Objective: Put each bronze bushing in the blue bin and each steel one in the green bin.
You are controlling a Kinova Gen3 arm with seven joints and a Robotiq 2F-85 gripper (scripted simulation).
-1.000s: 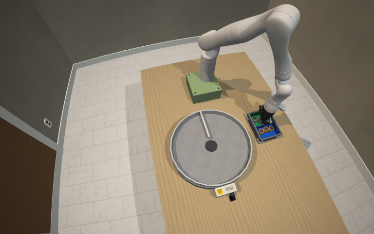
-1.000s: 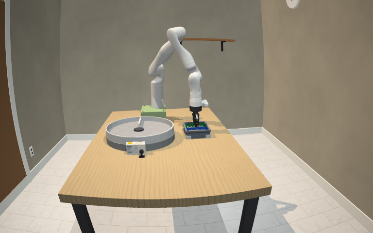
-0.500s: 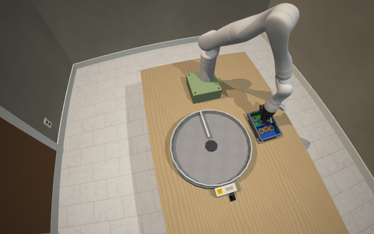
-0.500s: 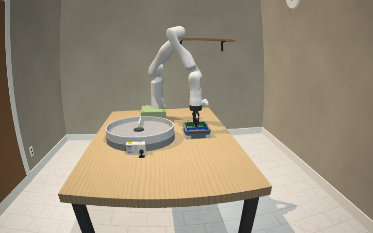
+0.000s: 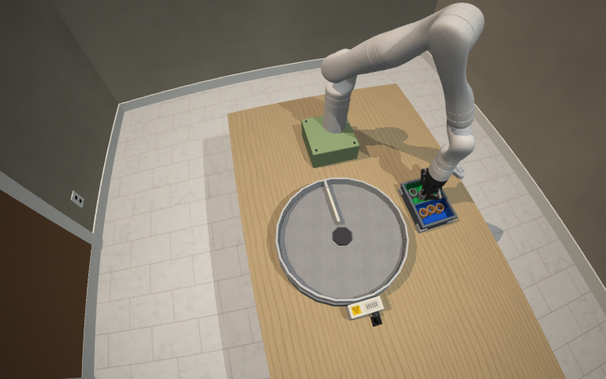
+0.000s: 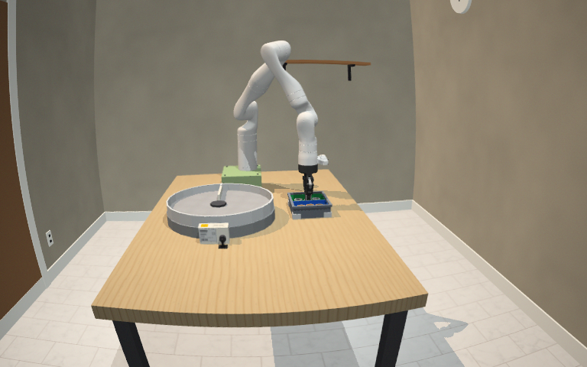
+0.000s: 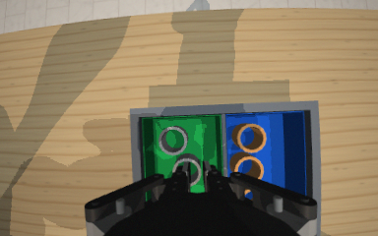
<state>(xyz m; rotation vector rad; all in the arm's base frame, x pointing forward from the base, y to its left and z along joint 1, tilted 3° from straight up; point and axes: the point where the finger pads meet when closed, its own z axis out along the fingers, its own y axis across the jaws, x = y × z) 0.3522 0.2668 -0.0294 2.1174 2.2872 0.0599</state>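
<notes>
My gripper is now 30 mm short of the blue bin and 20 mm above it. Also, from my hand: turntable: 100 mm ahead, 340 mm to the right, 10 mm above.
</notes>
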